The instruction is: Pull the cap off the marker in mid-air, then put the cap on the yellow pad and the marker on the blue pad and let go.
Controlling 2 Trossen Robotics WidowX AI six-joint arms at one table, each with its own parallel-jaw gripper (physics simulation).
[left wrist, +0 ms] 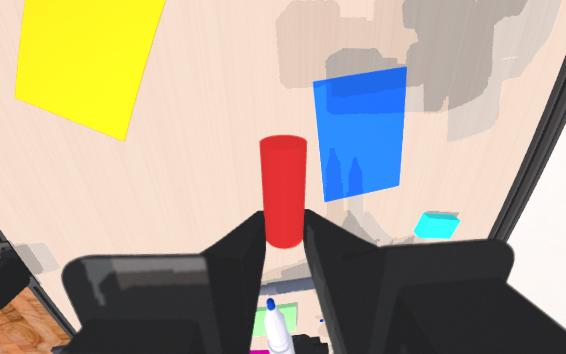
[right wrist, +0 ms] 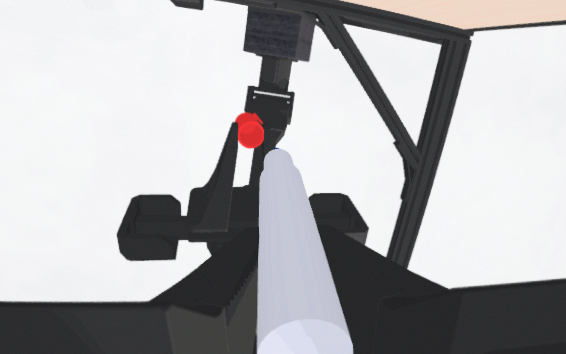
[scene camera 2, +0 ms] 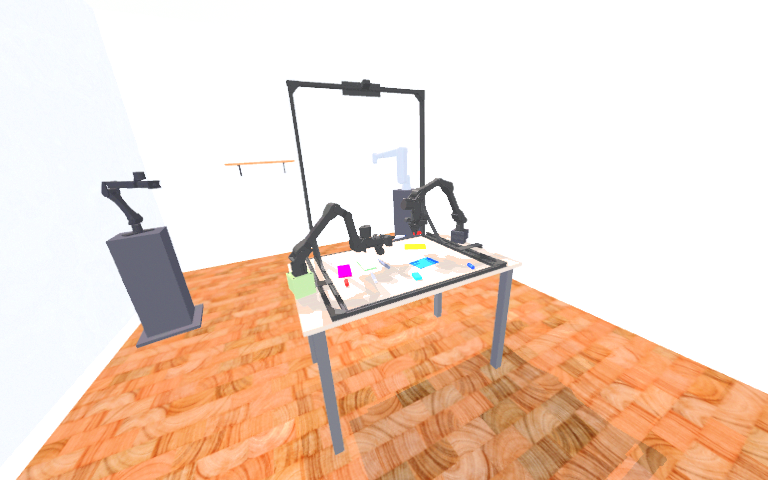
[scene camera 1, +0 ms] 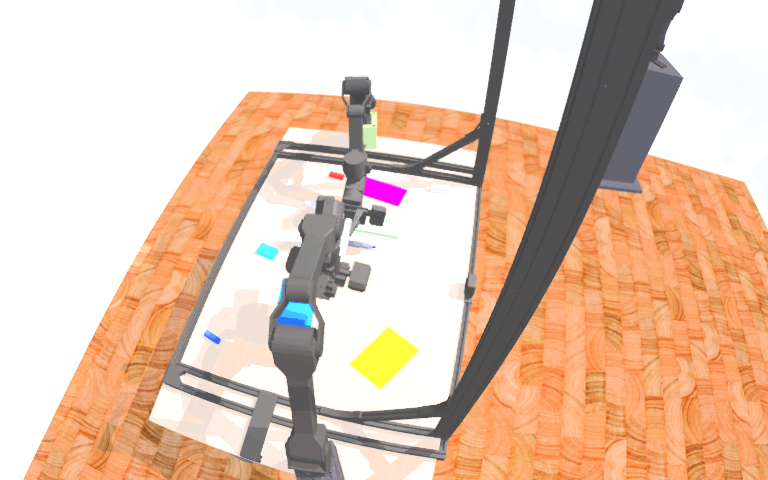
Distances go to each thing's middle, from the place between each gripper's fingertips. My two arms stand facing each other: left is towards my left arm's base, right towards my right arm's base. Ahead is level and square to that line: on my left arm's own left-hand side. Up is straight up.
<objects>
Now: the cyan block (left wrist: 430,225) 230 mm ahead of my left hand, 190 mm to the right of it and 140 mm below it. From my left hand the other things lie so: magenta pad (scene camera 1: 385,192) (90 mm behind, 460 mm to the right, 140 mm below).
Right now the cyan block is 250 mm ahead of my right hand, 150 mm below it and 40 mm to the right of it. Also, from my right hand: magenta pad: 310 mm to the right, 150 mm below, 70 mm behind.
</objects>
